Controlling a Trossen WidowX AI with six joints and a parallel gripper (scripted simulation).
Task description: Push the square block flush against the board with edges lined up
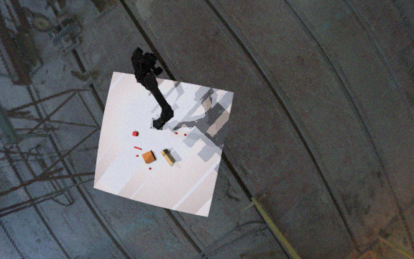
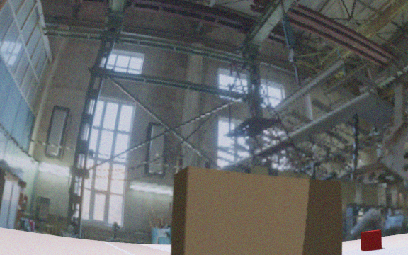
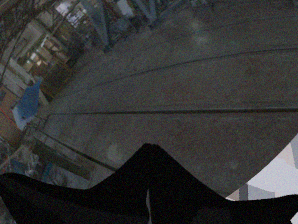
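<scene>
Now: gripper tip 730 mm short of the tan flat board, 450 mm above it and 10 mm to the right of it. Round my gripper tip: red cube: 540 mm ahead, 480 mm below, 350 mm to the right; then square block: 760 mm ahead, 480 mm below, 200 mm to the right.
</scene>
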